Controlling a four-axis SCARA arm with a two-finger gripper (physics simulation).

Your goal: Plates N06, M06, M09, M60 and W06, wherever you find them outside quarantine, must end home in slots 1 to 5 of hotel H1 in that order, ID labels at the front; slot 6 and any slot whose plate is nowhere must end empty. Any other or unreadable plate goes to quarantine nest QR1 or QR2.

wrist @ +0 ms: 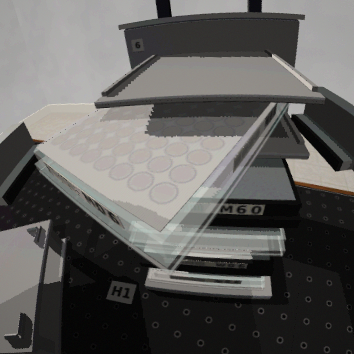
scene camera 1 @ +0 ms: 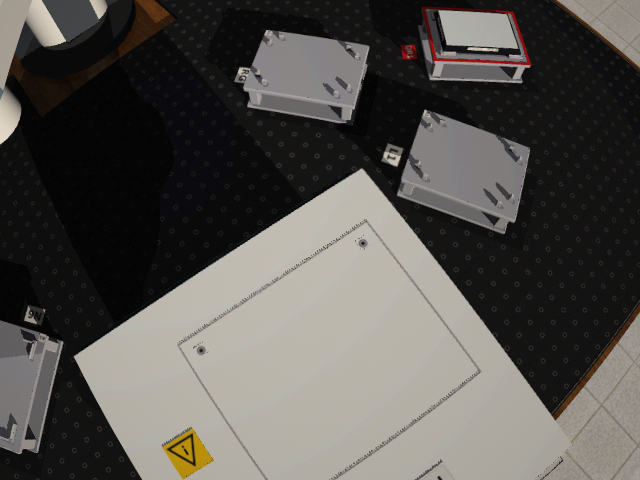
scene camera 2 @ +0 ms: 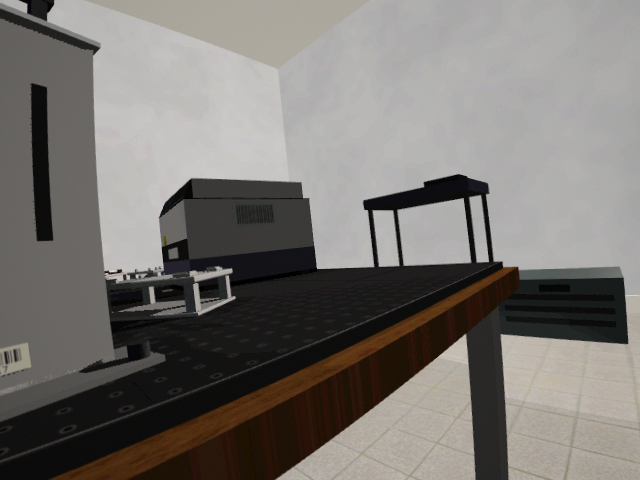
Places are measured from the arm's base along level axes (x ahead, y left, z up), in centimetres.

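Where they show: gripper, fingertip midpoint: (wrist: 162,114); arm's base, origin of the base link: (scene camera 1: 75,27).
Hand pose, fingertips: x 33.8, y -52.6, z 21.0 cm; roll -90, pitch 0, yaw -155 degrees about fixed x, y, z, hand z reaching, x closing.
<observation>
Each offset is from my fingertips to the top centre of the thing. "pt": to the spot under its first point.
My gripper (wrist: 162,114) is open, its two fingers well apart at the left and right edges of the wrist view. Between them, a clear plate with round wells {dy -0.2, dx -0.9, dz +0.9 cm} (wrist: 142,155) sits skewed in hotel H1 {pt dy -9.1, dx -0.6, dz +2.4 cm} (wrist: 215,42), below the bare slot 6 shelf {dy -3.8, dx -1.4, dz +1.7 cm} (wrist: 210,75). Its label seems to read M06, blurred by glare. Below it is black plate M60 {dy -2.8, dx -1.7, dz -2.1 cm} (wrist: 250,180). Under that are a clear plate {dy -2.8, dx -1.7, dz -4.8 cm} (wrist: 240,242), a dark plate {dy -2.8, dx -1.7, dz -7.4 cm} (wrist: 215,262) and a pale plate {dy -2.8, dx -1.7, dz -10.0 cm} (wrist: 210,281); their labels cannot be read surely. A black plate with a white top {dy +99.1, dx +23.0, dz -13.3 cm} (scene camera 1: 478,31) sits on nest QR1 {pt dy +90.7, dx +21.3, dz -14.8 cm} (scene camera 1: 435,51).
Nests RG {dy +73.9, dx +10.8, dz -13.8 cm} (scene camera 1: 310,64) and L1 {dy +79.4, dx +37.6, dz -13.8 cm} (scene camera 1: 467,160) hold no plate. Nest N6 {pt dy +14.0, dx +20.4, dz -14.8 cm} (scene camera 1: 15,382) (wrist: 25,280) shows in part, left of the hotel in the wrist view. A large white housing {dy +42.7, dx +48.4, dz +5.4 cm} (scene camera 1: 320,335) fills the foreground. A grey instrument {pt dy +28.3, dx +44.2, dz -7.6 cm} (scene camera 2: 248,232) stands on the table.
</observation>
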